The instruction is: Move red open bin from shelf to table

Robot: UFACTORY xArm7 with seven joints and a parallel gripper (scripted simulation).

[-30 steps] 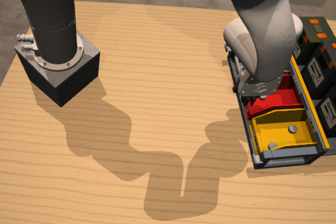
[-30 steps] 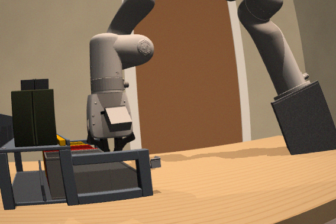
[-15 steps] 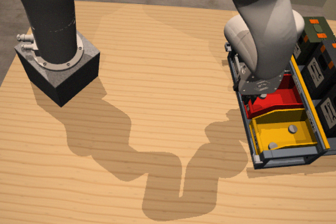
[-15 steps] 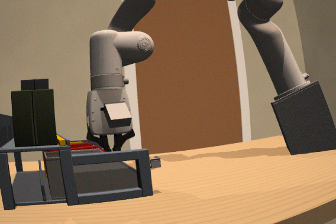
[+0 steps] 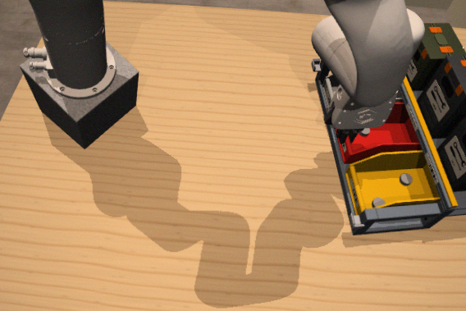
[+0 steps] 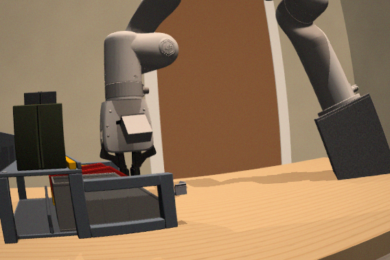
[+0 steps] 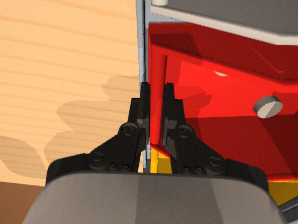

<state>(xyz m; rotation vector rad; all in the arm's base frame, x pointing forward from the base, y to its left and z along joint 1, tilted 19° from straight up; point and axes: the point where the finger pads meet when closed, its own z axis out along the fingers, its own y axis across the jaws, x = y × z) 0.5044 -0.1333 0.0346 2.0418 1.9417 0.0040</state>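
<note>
My gripper is now 8 cm short of the red open bin, 1 cm to the left of it and 1 cm above it. The rest, counted from my hand: dark box: 19 cm ahead, 10 cm to the left, 9 cm above; yellow open bin: 7 cm ahead, 12 cm to the right, 2 cm below.
</note>
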